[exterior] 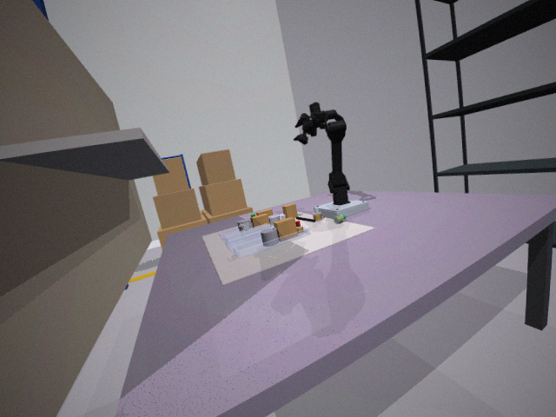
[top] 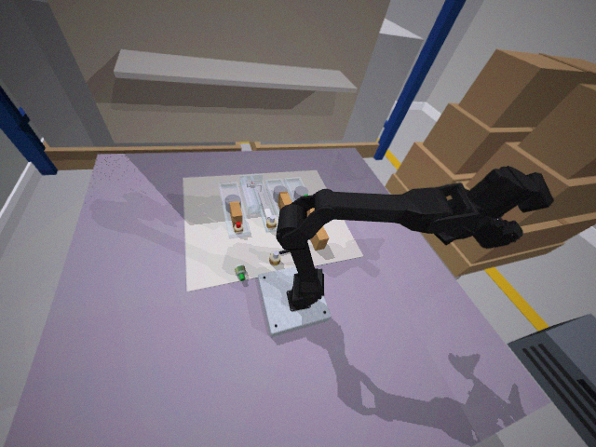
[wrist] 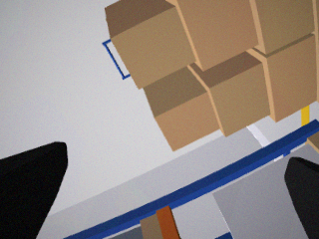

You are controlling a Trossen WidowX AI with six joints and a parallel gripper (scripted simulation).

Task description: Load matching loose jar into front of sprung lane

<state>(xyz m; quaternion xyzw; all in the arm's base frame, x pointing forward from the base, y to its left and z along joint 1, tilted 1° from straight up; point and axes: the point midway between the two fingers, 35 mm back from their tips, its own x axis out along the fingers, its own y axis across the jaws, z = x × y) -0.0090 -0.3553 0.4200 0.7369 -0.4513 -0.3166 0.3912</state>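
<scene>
Right now the black rod is 200 mm ahead of my gripper tip, 370 mm to the left of it and 450 mm below it.
</scene>
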